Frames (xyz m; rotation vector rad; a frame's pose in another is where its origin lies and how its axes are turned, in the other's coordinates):
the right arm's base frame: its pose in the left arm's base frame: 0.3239 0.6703 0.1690 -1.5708 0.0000 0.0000
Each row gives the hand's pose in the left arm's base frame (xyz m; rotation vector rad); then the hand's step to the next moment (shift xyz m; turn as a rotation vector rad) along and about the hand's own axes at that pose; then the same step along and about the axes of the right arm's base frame.
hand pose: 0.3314 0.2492 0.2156 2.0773 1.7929 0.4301
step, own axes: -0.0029 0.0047 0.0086 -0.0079 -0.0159 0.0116
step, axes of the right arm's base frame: 0.0076 0.0055 -0.0041 -0.0099 0.0176 -0.0066
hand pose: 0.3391 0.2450 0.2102 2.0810 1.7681 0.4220
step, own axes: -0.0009 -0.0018 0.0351 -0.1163 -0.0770 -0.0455
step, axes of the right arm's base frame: 0.0144 0.0319 -0.0038 -0.1073 -0.0060 -0.0999
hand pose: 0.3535 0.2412 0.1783 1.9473 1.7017 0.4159
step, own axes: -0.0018 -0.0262 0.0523 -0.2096 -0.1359 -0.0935
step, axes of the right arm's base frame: 0.0066 0.0574 -0.0090 -0.1973 -0.0218 -0.1782
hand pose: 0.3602 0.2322 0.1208 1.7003 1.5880 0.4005
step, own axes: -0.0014 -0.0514 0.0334 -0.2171 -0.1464 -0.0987
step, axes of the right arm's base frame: -0.0139 0.0578 -0.0150 -0.2096 -0.0199 -0.1843
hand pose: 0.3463 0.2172 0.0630 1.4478 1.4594 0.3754
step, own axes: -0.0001 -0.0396 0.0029 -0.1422 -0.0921 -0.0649
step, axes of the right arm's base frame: -0.0202 0.0325 -0.0105 -0.1353 -0.0161 -0.1198
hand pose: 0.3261 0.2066 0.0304 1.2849 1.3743 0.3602
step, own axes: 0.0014 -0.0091 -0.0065 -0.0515 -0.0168 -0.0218
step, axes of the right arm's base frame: -0.0094 0.0062 0.0009 -0.0398 -0.0188 -0.0383
